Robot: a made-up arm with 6 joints.
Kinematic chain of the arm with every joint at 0, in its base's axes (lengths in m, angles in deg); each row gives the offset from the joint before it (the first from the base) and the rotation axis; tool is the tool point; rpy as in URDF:
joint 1: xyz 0 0 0.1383 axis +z
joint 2: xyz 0 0 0 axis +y
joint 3: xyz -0.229 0 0.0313 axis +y
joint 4: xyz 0.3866 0 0.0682 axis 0.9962 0 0.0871
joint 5: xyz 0 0 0 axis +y
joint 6: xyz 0.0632 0 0.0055 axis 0.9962 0 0.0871
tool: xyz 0 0 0 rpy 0 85 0
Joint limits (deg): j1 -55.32..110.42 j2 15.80..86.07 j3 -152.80..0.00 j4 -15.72..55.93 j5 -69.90..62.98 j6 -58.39..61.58
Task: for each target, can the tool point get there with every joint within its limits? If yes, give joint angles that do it. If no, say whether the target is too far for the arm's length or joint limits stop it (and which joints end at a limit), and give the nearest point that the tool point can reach.
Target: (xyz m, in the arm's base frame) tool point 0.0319 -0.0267 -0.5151
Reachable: no: joint limits stop it (at a limit: joint 2, joint 3) | nearest point 0.0778 -0.0652 -0.0750 | short by 0.444 m
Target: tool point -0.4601 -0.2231 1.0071
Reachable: no: too far | nearest point -0.3127 -0.1516 0.7288 | short by 0.323 m
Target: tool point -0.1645 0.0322 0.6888
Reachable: yes | joints -4.26 22.29 -103.66 26.33 45.00 -25.36
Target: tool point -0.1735 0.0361 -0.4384
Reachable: no: joint limits stop it (at a limit: joint 1, joint 2, joint 3, joint 4) | nearest point -0.0555 0.0924 -0.0723 | short by 0.389 m
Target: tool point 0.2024 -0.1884 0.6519
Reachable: yes | joints -40.45 69.66 -94.80 13.32 -55.51 51.50
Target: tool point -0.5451 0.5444 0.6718
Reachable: no: too far | nearest point -0.3986 0.3981 0.5284 | short by 0.252 m
